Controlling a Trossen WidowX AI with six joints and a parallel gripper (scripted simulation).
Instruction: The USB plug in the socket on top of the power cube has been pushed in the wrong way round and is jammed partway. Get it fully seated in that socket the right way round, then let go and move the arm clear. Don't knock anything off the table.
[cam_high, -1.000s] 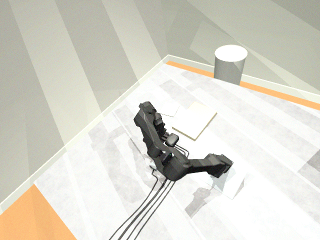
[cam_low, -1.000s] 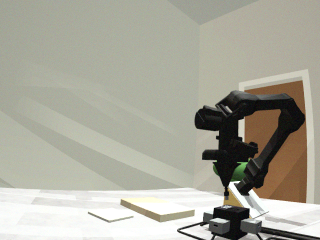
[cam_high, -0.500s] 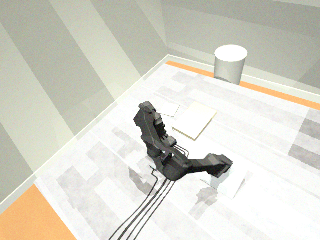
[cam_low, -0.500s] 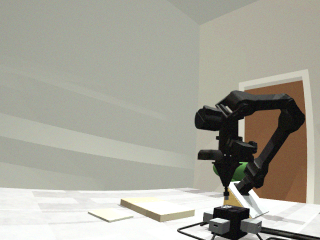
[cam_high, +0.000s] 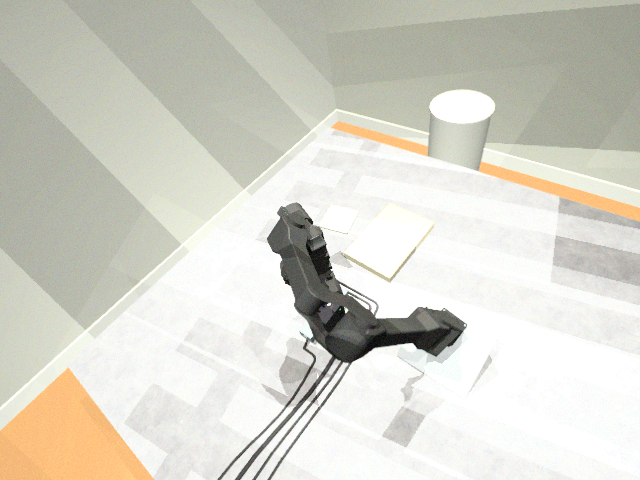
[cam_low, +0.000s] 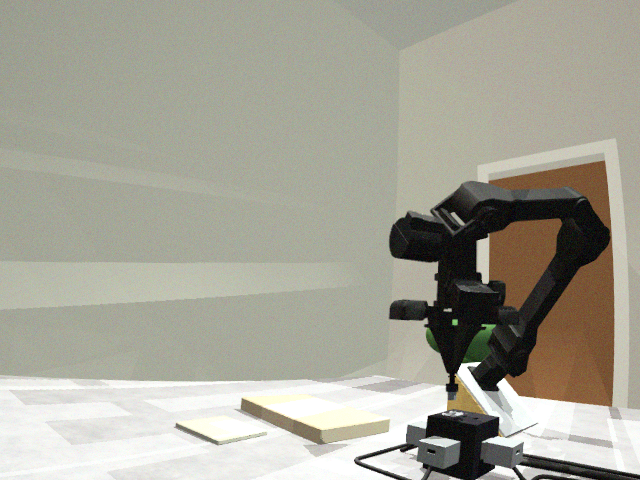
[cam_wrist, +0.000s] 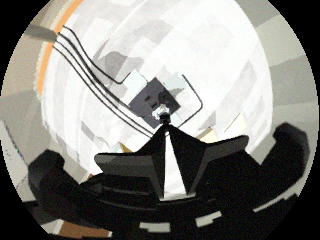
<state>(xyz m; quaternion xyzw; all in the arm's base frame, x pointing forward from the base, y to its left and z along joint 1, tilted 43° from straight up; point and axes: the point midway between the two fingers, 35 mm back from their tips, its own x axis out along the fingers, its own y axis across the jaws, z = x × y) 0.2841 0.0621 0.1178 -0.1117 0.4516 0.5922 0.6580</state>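
The black USB plug is 2 cm below my gripper tip. From my gripper tip the other things lie so: white tile 23 cm ahead, 27 cm to the right, 13 cm below; then cream board 3 cm ahead, 30 cm to the right, 12 cm below.
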